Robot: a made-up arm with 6 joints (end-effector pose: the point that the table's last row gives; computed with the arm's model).
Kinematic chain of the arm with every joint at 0, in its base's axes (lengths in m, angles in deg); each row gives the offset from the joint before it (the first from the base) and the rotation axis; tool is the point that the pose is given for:
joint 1: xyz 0 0 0.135 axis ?
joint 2: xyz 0 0 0 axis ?
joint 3: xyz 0 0 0.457 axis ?
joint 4: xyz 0 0 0 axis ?
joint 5: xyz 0.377 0 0 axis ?
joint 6: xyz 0 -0.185 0 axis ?
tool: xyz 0 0 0
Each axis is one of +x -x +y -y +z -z.
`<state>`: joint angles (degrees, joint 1 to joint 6).
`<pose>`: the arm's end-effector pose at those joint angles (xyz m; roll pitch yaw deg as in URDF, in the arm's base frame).
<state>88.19 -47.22 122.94 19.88 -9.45 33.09</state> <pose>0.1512 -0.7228 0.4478 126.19 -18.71 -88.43</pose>
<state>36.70 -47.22 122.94 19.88 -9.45 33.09</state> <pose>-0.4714 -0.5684 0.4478 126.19 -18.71 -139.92</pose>
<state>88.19 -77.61 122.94 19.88 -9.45 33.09</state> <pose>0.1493 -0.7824 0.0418 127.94 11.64 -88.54</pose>
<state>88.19 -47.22 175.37 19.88 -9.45 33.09</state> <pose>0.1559 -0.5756 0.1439 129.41 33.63 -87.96</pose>
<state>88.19 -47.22 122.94 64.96 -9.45 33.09</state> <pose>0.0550 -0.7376 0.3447 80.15 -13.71 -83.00</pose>
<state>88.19 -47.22 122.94 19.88 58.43 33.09</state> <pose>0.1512 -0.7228 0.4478 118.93 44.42 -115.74</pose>
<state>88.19 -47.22 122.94 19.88 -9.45 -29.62</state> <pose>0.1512 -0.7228 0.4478 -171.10 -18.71 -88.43</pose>
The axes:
joint 1: +z
joint 2: +y
joint 3: -y
joint 4: -x
joint 5: -y
joint 6: -x

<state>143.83 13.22 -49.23 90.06 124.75 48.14</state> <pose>-0.3577 0.2612 0.3312 -80.54 -30.33 -108.33</pose>
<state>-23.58 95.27 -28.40 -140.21 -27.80 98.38</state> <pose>0.1921 0.0713 -0.1551 169.79 69.21 99.19</pose>
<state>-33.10 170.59 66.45 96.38 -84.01 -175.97</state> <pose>0.1460 -0.0706 -0.7263 -18.20 7.37 -118.38</pose>
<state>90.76 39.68 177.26 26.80 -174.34 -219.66</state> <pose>0.1657 -0.0406 0.6794 -115.60 37.32 87.55</pose>
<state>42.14 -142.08 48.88 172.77 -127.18 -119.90</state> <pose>-0.6026 -0.2977 -0.3200 -69.58 41.38 34.46</pose>
